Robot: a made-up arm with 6 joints. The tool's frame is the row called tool.
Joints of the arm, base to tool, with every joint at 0 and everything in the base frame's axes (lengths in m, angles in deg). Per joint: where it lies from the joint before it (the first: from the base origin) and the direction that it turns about. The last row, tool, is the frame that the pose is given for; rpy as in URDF.
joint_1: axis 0 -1 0 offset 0.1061 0.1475 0.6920
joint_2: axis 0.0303 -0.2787 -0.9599 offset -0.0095 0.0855 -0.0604
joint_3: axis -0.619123 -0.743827 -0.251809 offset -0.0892 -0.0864 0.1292
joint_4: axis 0 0 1 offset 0.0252 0.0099 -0.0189
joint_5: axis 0 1 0 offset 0.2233 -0.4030 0.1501
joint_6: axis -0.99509 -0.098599 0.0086 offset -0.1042 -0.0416 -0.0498
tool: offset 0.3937 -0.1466 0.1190 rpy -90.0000 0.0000 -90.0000
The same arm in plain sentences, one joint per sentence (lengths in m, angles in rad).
The arm has six revolute joints in a row. What follows holds with every joint at zero, and every direction is one of the base frame's. Joint 1 sits 0.1061 m along +x and 0.1475 m along +y and 0.6920 m along +z from the base frame's origin and rotates about -y. Joint 2 sits 0.0095 m along -x and 0.0855 m along +y and 0.0604 m along -z from joint 1 and rotates about the direction (0.0303, -0.2787, -0.9599). Joint 3 sits 0.0892 m along -x and 0.0864 m along -y and 0.1292 m along +z from joint 2 and rotates about the direction (-0.619123, -0.743827, -0.251809). Joint 4 sits 0.0252 m along +x and 0.0099 m along +y and 0.0189 m along -z from joint 3 and rotates about +z. Joint 5 sits 0.2233 m along +x and 0.4030 m along -y and 0.1501 m along +z from joint 4 and rotates about +y. Joint 6 sits 0.1042 m along -x and 0.0416 m along -y and 0.0498 m along -z from joint 5 and rotates about the direction (-0.99509, -0.098599, 0.0086). The tool frame, which is the frame that the pose is given for, sits 0.3937 m along +x and 0.1466 m along -y and 0.1190 m along +z from joint 6; its axes are the base frame's turned by roll -1.5708, pitch 0.0000 and yaw -1.5708 rad (as in URDF: about the fixed x, then y, then z).
